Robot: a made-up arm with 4 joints. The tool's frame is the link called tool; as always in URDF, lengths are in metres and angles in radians. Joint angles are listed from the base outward.
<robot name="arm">
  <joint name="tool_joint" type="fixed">
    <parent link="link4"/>
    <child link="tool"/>
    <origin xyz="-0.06 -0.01 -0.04" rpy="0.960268 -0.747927 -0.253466"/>
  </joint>
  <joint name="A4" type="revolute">
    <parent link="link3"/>
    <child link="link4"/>
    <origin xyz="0.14 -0.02 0.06" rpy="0 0 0"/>
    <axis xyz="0 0 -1"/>
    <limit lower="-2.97" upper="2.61"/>
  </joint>
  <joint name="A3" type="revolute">
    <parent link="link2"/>
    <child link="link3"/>
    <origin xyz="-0.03 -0.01 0.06" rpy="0 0 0"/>
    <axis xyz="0 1 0"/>
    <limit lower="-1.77" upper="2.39"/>
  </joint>
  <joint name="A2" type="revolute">
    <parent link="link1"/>
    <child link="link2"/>
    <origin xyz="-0.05 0.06 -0.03" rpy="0 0 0"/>
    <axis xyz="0 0 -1"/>
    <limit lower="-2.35" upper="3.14"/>
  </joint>
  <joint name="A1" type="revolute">
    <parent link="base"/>
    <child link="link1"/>
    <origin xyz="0.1 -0.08 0.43" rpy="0 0 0"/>
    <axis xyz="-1 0 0"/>
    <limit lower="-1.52" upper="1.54"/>
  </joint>
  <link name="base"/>
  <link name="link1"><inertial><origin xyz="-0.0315 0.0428 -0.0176"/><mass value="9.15"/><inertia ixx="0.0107" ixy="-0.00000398" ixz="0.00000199" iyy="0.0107" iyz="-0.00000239" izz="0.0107"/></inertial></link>
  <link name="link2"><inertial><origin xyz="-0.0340 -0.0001 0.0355"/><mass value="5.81"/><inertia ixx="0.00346" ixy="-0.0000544" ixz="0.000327" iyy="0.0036" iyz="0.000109" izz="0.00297"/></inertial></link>
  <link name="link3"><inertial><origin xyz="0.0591 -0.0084 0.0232"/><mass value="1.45"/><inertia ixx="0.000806" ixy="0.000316" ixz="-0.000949" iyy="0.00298" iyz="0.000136" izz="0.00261"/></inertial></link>
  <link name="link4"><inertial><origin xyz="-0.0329 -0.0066 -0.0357"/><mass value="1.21"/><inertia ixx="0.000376" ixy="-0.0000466" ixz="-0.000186" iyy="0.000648" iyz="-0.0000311" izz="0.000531"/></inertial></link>
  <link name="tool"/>
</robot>
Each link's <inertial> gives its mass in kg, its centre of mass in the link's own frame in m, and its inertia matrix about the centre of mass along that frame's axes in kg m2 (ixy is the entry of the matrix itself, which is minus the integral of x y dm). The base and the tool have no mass. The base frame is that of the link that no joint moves.
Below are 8 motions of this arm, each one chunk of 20 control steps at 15 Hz.
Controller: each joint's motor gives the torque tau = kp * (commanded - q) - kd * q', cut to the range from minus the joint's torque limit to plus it. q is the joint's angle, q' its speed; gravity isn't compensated. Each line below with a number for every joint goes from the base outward.
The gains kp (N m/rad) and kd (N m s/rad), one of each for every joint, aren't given. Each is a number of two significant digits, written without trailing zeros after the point. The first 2 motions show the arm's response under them.
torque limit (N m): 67 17 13 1.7
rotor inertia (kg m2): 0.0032 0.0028 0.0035 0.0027
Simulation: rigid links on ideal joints. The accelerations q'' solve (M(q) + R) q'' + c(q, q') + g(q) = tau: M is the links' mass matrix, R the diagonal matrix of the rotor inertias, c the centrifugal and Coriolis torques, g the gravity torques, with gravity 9.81 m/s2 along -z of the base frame. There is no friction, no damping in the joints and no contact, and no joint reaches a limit. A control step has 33 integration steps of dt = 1/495 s. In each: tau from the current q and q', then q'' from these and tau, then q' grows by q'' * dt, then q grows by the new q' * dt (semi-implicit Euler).
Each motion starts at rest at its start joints. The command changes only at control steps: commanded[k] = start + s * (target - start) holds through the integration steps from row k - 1 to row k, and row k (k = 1, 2, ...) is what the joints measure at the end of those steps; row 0 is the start. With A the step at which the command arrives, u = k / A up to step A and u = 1 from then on. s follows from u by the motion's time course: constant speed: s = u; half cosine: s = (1 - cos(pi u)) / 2; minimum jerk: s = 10 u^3 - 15 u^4 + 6 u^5; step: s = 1 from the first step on.
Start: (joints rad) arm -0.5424 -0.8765 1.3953 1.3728
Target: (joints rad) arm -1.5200 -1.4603 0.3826 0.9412
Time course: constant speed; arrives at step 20
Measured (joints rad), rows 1 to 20:
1: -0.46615 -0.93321 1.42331 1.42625
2: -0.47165 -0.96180 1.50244 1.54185
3: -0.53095 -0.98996 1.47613 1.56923
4: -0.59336 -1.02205 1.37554 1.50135
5: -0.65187 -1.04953 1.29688 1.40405
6: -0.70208 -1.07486 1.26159 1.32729
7: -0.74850 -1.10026 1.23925 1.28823
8: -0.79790 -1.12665 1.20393 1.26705
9: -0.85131 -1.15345 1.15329 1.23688
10: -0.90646 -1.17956 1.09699 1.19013
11: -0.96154 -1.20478 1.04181 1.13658
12: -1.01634 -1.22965 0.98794 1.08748
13: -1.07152 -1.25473 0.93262 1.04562
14: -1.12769 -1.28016 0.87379 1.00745
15: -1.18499 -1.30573 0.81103 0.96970
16: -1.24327 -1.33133 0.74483 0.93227
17: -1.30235 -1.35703 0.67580 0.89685
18: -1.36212 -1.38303 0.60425 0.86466
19: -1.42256 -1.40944 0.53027 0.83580
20: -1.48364 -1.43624 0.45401 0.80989
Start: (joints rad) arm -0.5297 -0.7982 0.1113 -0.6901
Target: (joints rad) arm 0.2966 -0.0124 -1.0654 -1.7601
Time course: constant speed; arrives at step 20
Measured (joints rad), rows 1 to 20:
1: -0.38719 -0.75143 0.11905 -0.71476
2: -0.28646 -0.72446 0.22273 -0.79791
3: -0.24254 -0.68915 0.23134 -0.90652
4: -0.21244 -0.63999 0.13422 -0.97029
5: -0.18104 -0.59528 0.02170 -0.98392
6: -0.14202 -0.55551 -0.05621 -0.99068
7: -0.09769 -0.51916 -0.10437 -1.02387
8: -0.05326 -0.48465 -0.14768 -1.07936
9: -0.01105 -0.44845 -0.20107 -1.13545
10: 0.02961 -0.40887 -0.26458 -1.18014
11: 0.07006 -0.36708 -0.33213 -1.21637
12: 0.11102 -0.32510 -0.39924 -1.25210
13: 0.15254 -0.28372 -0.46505 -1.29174
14: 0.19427 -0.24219 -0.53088 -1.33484
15: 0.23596 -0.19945 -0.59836 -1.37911
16: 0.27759 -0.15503 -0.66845 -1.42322
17: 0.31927 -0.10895 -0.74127 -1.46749
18: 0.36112 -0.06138 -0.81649 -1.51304
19: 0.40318 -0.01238 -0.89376 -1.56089
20: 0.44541 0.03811 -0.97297 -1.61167
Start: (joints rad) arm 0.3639 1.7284 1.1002 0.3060
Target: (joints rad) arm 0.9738 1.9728 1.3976 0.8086
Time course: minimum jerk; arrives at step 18
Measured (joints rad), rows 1 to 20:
1: 0.48286 1.73541 1.21731 0.29847
2: 0.56287 1.74626 1.31537 0.30640
3: 0.54184 1.75135 1.30909 0.32523
4: 0.54090 1.75803 1.29562 0.33952
5: 0.58374 1.77009 1.31025 0.36232
6: 0.63261 1.78666 1.33784 0.40258
7: 0.67751 1.80661 1.36778 0.45303
8: 0.72767 1.82810 1.39923 0.50535
9: 0.78355 1.84954 1.43124 0.55862
10: 0.83883 1.87024 1.46249 0.61321
11: 0.88966 1.88966 1.49246 0.66618
12: 0.93478 1.90688 1.51999 0.71391
13: 0.97278 1.92109 1.54321 0.75430
14: 1.00207 1.93189 1.56100 0.78607
15: 1.02198 1.93928 1.57334 0.80826
16: 1.03300 1.94350 1.58073 0.82078
17: 1.03682 1.94515 1.58396 0.82491
18: 1.03639 1.94531 1.58450 0.82330
19: 1.03548 1.94529 1.58433 0.81981
20: 1.03558 1.94535 1.58421 0.81810

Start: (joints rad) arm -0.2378 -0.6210 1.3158 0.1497
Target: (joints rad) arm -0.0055 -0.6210 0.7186 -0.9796
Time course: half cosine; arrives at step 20
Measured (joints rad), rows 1 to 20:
1: -0.11457 -0.65094 1.35551 0.14810
2: -0.06988 -0.62069 1.43927 0.08122
3: -0.07883 -0.60920 1.42528 0.02197
4: -0.07726 -0.62603 1.35910 -0.01529
5: -0.06670 -0.63325 1.31749 -0.06504
6: -0.05091 -0.62778 1.29872 -0.14064
7: -0.03375 -0.62149 1.27396 -0.23757
8: -0.01739 -0.61989 1.23492 -0.34256
9: -0.00082 -0.62086 1.19026 -0.44615
10: 0.01675 -0.62113 1.14756 -0.54688
11: 0.03482 -0.62015 1.10767 -0.64637
12: 0.05248 -0.61911 1.06893 -0.74388
13: 0.06908 -0.61887 1.03112 -0.83591
14: 0.08431 -0.61930 0.99563 -0.91898
15: 0.09793 -0.61991 0.96400 -0.99129
16: 0.10962 -0.62043 0.93722 -1.05215
17: 0.11904 -0.62086 0.91578 -1.10094
18: 0.12594 -0.62128 0.90003 -1.13682
19: 0.13013 -0.62166 0.89034 -1.15901
20: 0.13152 -0.62190 0.88702 -1.16711

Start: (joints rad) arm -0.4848 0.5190 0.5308 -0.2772
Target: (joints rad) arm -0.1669 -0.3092 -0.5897 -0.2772
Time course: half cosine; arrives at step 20
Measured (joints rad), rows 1 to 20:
1: -0.35806 0.48657 0.62572 -0.35840
2: -0.28740 0.47427 0.70813 -0.44534
3: -0.30456 0.46896 0.68386 -0.47029
4: -0.30397 0.43023 0.61152 -0.44678
5: -0.28333 0.38013 0.54324 -0.41565
6: -0.26360 0.33335 0.48685 -0.39654
7: -0.24433 0.28415 0.42598 -0.39022
8: -0.22238 0.22758 0.35095 -0.38578
9: -0.19889 0.16516 0.26561 -0.37349
10: -0.17482 0.10049 0.17664 -0.35376
11: -0.15051 0.03608 0.08721 -0.33275
12: -0.12664 -0.02673 -0.00163 -0.31423
13: -0.10396 -0.08662 -0.08841 -0.29789
14: -0.08310 -0.14193 -0.17072 -0.28258
15: -0.06460 -0.19113 -0.24584 -0.26851
16: -0.04893 -0.23299 -0.31135 -0.25665
17: -0.03649 -0.26656 -0.36521 -0.24757
18: -0.02755 -0.29113 -0.40576 -0.24114
19: -0.02224 -0.30623 -0.43173 -0.23699
20: -0.02062 -0.31157 -0.44224 -0.23488

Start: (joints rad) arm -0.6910 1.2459 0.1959 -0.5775
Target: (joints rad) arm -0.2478 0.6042 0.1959 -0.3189
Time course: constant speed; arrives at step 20
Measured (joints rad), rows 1 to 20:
1: -0.56848 1.19582 0.30807 -0.66874
2: -0.46118 1.13994 0.40433 -0.74419
3: -0.45417 1.11176 0.40101 -0.73654
4: -0.45465 1.08660 0.37567 -0.69351
5: -0.42919 1.05499 0.37003 -0.65996
6: -0.39951 1.02314 0.37650 -0.64182
7: -0.37675 0.99348 0.38261 -0.62968
8: -0.35582 0.96394 0.38531 -0.61644
9: -0.33316 0.93353 0.38608 -0.59958
10: -0.30994 0.90292 0.38675 -0.58024
11: -0.28726 0.87257 0.38809 -0.56085
12: -0.26492 0.84237 0.38981 -0.54262
13: -0.24256 0.81213 0.39132 -0.52500
14: -0.22021 0.78182 0.39247 -0.50703
15: -0.19795 0.75146 0.39344 -0.48848
16: -0.17580 0.72109 0.39435 -0.46964
17: -0.15372 0.69070 0.39521 -0.45081
18: -0.13171 0.66029 0.39595 -0.43199
19: -0.10978 0.62984 0.39657 -0.41308
20: -0.08793 0.59935 0.39706 -0.39403

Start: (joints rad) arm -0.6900 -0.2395 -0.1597 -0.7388
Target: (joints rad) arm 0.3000 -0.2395 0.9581 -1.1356
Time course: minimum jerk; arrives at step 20
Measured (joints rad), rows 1 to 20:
1: -0.60010 -0.22893 -0.09849 -0.76438
2: -0.54249 -0.25888 0.02152 -0.77836
3: -0.52985 -0.26801 0.08766 -0.80189
4: -0.50514 -0.24851 0.09605 -0.82239
5: -0.46014 -0.23523 0.11636 -0.83011
6: -0.39598 -0.23833 0.18293 -0.84511
7: -0.31680 -0.24797 0.28394 -0.88428
8: -0.22923 -0.25344 0.39565 -0.94193
9: -0.13784 -0.25254 0.50470 -1.00368
10: -0.04537 -0.24924 0.60858 -1.06201
11: 0.04503 -0.24622 0.70731 -1.11752
12: 0.12991 -0.24256 0.79883 -1.17135
13: 0.20640 -0.23705 0.88000 -1.22049
14: 0.27226 -0.23030 0.94858 -1.26050
15: 0.32581 -0.22371 1.00345 -1.28978
16: 0.36612 -0.21825 1.04422 -1.30973
17: 0.39324 -0.21440 1.07127 -1.32251
18: 0.40833 -0.21238 1.08581 -1.32970
19: 0.41389 -0.21219 1.09017 -1.33244
20: 0.41394 -0.21358 1.08814 -1.33217

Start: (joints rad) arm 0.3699 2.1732 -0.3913 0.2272
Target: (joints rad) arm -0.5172 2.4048 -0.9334 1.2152
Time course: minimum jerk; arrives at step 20
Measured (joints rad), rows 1 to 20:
1: 0.49503 2.15363 -0.31890 0.22150
2: 0.58111 2.18172 -0.27902 0.16382
3: 0.53691 2.20290 -0.30376 0.12683
4: 0.48017 2.19029 -0.33067 0.18189
5: 0.44651 2.18762 -0.34430 0.27370
6: 0.40617 2.20443 -0.36712 0.33061
7: 0.34628 2.22506 -0.40557 0.37137
8: 0.27460 2.24321 -0.45053 0.44027
9: 0.19727 2.26154 -0.49598 0.53711
10: 0.11591 2.28241 -0.54148 0.63822
11: 0.03275 2.30546 -0.58711 0.73310
12: -0.04872 2.32920 -0.63157 0.82385
13: -0.12517 2.35227 -0.67285 0.91086
14: -0.19368 2.37367 -0.70901 0.98954
15: -0.25149 2.39249 -0.73872 1.05493
16: -0.29641 2.40785 -0.76145 1.10446
17: -0.32743 2.41916 -0.77731 1.13771
18: -0.34502 2.42628 -0.78687 1.15572
19: -0.35142 2.42975 -0.79124 1.16099
20: -0.35076 2.43079 -0.79245 1.15772

